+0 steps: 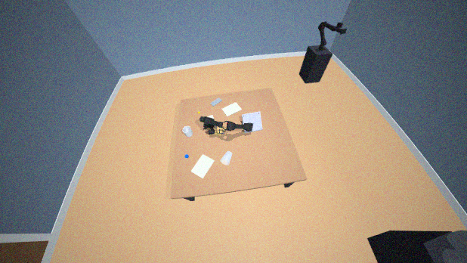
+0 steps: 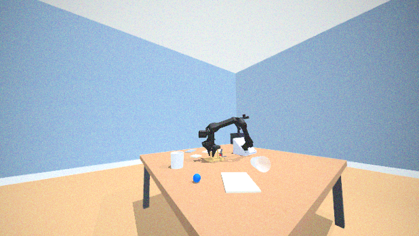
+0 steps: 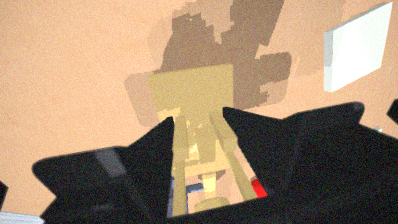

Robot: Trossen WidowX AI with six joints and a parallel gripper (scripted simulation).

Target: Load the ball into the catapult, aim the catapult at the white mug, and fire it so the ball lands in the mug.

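Now: the red ball 180 mm behind my gripper tip, 80 mm to the right of it and 20 mm below it. Also, from my gripper tip: white mug: 280 mm ahead, 20 mm to the right, 10 mm below; catapult: 70 mm behind, 20 mm to the left, 20 mm above; small white card: 210 mm to the right, 30 mm below, 20 mm ahead.
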